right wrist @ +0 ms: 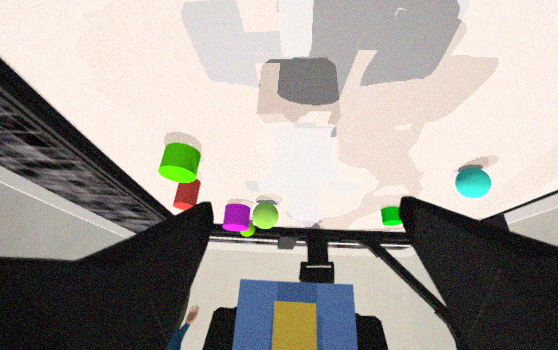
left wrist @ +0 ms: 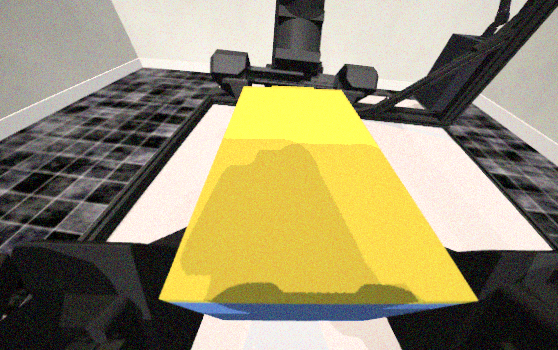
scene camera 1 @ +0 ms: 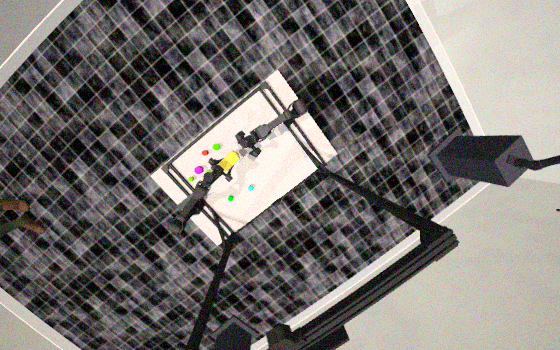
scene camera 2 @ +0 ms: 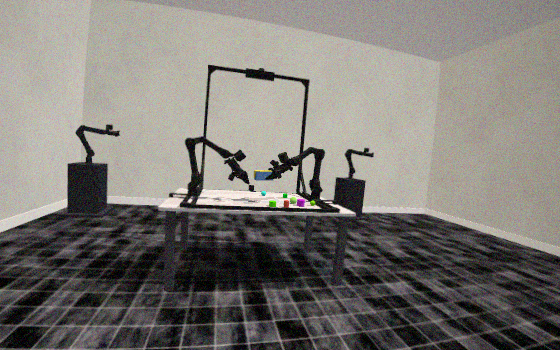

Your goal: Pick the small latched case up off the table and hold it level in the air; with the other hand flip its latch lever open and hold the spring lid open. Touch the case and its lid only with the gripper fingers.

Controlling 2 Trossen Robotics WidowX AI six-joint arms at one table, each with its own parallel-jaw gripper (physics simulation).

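Frame: origin at the left arm's base, x right, y ahead, z up, level; metres.
Seen in the pictures: left gripper, between the fingertips: (scene camera 1: 229,161) (scene camera 2: 264,178); right gripper, between the fingertips: (right wrist: 305,207) (scene camera 1: 243,149) (scene camera 2: 247,183); left arm's base, origin of its link: (right wrist: 317,240) (scene camera 1: 199,205) (scene camera 2: 315,198); right arm's base, origin of its link: (scene camera 2: 192,195).
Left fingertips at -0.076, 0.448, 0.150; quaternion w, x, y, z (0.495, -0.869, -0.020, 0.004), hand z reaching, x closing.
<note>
Pixels of each thing's middle, then the offset from my left fingertips to it, as dx, dy, dz. "*": a spot on its surface instead. Level surfaces: height alone.
- small case, middle of its body: (left wrist: 292,178) (right wrist: 295,334) (scene camera 1: 230,160) (scene camera 2: 263,175) -0.001, +0.011, +0.021
- case's blue end, a spot on its surface: (right wrist: 255,320) * -0.026, +0.066, +0.008
- yellow latch lever, a spot on its surface: (right wrist: 295,327) * -0.003, +0.076, +0.009
- white table, height of its surface: dz -0.169
- red cylinder, middle of its body: (right wrist: 187,193) -0.172, -0.122, -0.147
- magenta cylinder, middle of its body: (right wrist: 236,217) -0.115, -0.247, -0.148
- light green ball, middle of its body: (right wrist: 265,215) -0.052, -0.213, -0.144
- small green cylinder, middle of its body: (right wrist: 391,216) +0.199, -0.233, -0.155
- cyan ball, middle of its body: (right wrist: 472,182) +0.244, -0.062, -0.148
The small case (scene camera 1: 229,161) (scene camera 2: 262,175) (left wrist: 300,200) has a blue body and a yellow lid. It hangs level in the air over the table, and the lid looks closed. My left gripper (scene camera 1: 220,170) (scene camera 2: 273,174) (left wrist: 290,211) is shut on the case from both sides. In the right wrist view, the case's blue end (right wrist: 255,320) shows at the bottom, with a yellow latch lever (right wrist: 295,327) in its middle; the lid is hidden there. My right gripper (scene camera 1: 248,145) (scene camera 2: 248,181) (right wrist: 305,207) is open and empty, facing the latch end and lower than the case.
On the white table (scene camera 1: 292,150) lie a green cylinder (right wrist: 180,162), a red cylinder (right wrist: 187,194), a magenta cylinder (right wrist: 236,217), a light green ball (right wrist: 265,215), a small green cylinder (right wrist: 390,216) and a cyan ball (right wrist: 473,182). A black frame (scene camera 2: 206,105) rises behind the arms.
</note>
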